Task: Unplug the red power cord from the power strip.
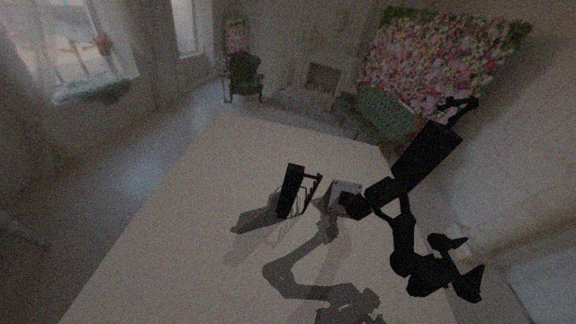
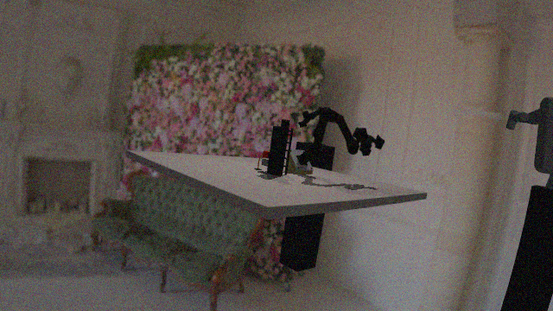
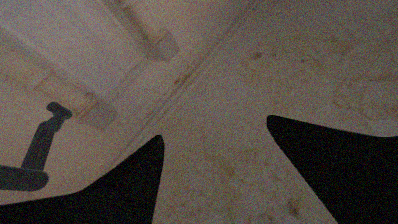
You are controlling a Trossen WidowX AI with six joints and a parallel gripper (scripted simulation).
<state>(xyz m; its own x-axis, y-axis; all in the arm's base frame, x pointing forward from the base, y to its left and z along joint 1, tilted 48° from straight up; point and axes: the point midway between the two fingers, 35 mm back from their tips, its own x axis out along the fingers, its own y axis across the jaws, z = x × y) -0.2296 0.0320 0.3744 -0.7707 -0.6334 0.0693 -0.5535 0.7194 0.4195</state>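
My gripper tip is 53 cm short of the red plug, 28 cm to the left of it and 20 cm above it.
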